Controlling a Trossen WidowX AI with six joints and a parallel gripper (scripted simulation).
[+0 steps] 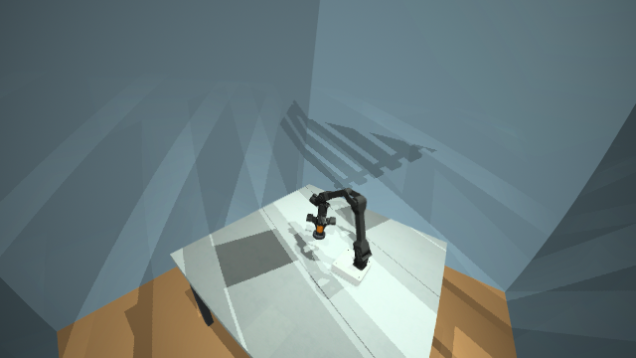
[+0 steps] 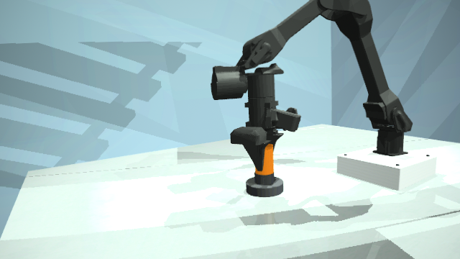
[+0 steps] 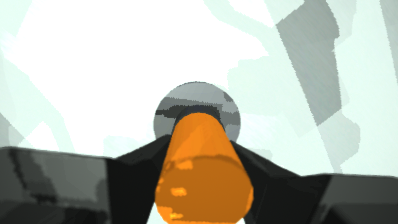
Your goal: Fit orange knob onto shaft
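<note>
Right now my gripper tip is 30 mm below the orange knob. From my gripper tip the other things lie so: dark round pedestal: 20 mm below.
</note>
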